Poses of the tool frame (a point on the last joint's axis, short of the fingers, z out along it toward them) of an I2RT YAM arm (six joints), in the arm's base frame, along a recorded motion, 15 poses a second.
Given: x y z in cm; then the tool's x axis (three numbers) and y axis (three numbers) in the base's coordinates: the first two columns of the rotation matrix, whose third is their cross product.
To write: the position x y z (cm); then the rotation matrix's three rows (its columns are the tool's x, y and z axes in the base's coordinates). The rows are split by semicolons. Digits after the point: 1 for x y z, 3 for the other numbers.
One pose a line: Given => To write
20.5 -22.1 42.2 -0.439 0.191 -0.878 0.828 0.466 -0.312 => 20.5 -22.1 42.2; -0.439 0.828 0.350; 0.191 0.466 -0.864; -0.878 -0.312 -0.363
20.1 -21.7 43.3 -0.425 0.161 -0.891 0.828 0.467 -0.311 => 20.1 -21.7 43.3; -0.425 0.828 0.366; 0.161 0.467 -0.870; -0.891 -0.311 -0.332
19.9 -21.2 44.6 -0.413 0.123 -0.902 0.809 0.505 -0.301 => 19.9 -21.2 44.6; -0.413 0.809 0.418; 0.123 0.505 -0.854; -0.902 -0.301 -0.308
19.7 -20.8 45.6 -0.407 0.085 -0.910 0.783 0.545 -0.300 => 19.7 -20.8 45.6; -0.407 0.783 0.470; 0.085 0.545 -0.835; -0.910 -0.300 -0.288
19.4 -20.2 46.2 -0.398 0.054 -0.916 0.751 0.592 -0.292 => 19.4 -20.2 46.2; -0.398 0.751 0.527; 0.054 0.592 -0.804; -0.916 -0.292 -0.276
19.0 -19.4 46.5 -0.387 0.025 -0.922 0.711 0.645 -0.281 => 19.0 -19.4 46.5; -0.387 0.711 0.588; 0.025 0.645 -0.764; -0.922 -0.281 -0.267
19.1 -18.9 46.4 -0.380 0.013 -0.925 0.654 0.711 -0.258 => 19.1 -18.9 46.4; -0.380 0.654 0.654; 0.013 0.711 -0.703; -0.925 -0.258 -0.279
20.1 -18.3 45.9 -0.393 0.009 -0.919 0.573 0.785 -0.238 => 20.1 -18.3 45.9; -0.393 0.573 0.719; 0.009 0.785 -0.620; -0.919 -0.238 -0.314
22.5 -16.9 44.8 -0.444 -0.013 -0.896 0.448 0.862 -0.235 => 22.5 -16.9 44.8; -0.444 0.448 0.775; -0.013 0.862 -0.506; -0.896 -0.235 -0.377
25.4 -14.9 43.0 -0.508 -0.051 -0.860 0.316 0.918 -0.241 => 25.4 -14.9 43.0; -0.508 0.316 0.802; -0.051 0.918 -0.394; -0.860 -0.241 -0.450
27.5 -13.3 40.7 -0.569 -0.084 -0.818 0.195 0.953 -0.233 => 27.5 -13.3 40.7; -0.569 0.195 0.799; -0.084 0.953 -0.292; -0.818 -0.233 -0.526
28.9 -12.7 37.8 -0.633 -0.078 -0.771 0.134 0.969 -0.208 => 28.9 -12.7 37.8; -0.633 0.134 0.763; -0.078 0.969 -0.235; -0.771 -0.208 -0.603
